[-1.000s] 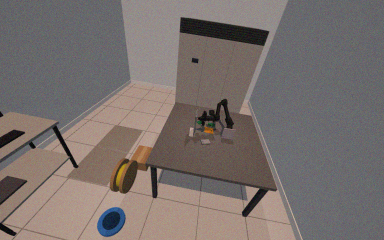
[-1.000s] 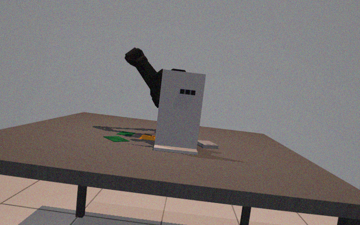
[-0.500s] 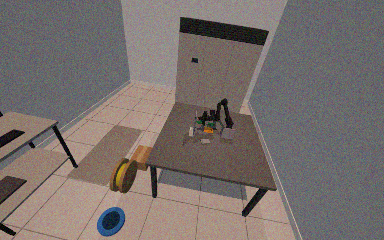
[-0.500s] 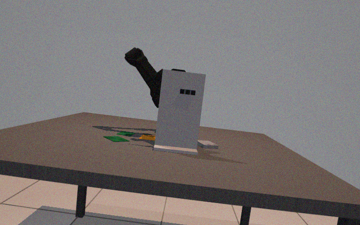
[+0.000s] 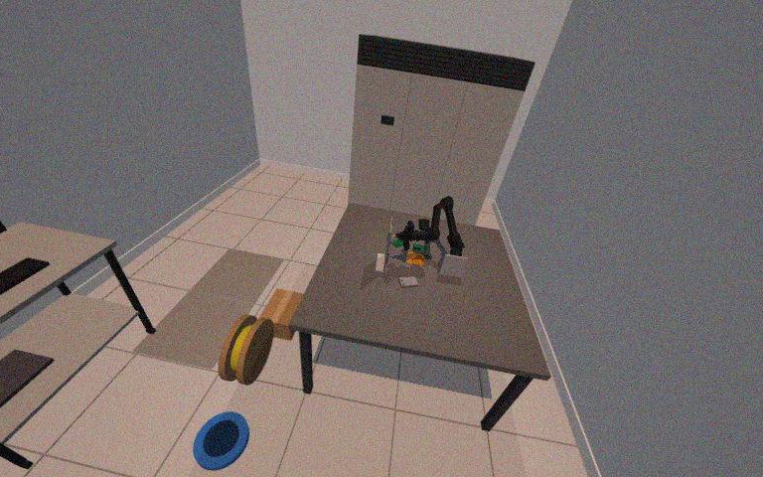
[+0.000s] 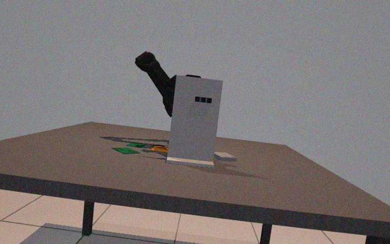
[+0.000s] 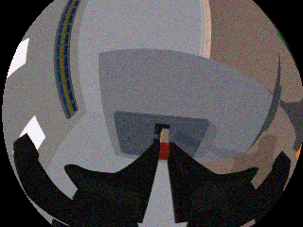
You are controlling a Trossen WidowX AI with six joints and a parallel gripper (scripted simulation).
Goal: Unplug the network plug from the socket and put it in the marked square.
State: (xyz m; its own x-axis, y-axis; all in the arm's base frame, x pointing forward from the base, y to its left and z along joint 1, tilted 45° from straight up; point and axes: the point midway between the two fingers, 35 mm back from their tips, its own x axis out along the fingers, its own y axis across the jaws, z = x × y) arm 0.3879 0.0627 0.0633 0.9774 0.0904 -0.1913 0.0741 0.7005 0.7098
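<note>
Now: the orange square 23 cm below my gripper tip, 18 cm behind it and 9 cm to the right of it. The rest, counted from my gripper tip: grey block: 23 cm below, 15 cm to the left, 11 cm behind; then grey panel: 9 cm below, 4 cm ahead, 1 cm to the left; then network plug: 1 cm ahead.
</note>
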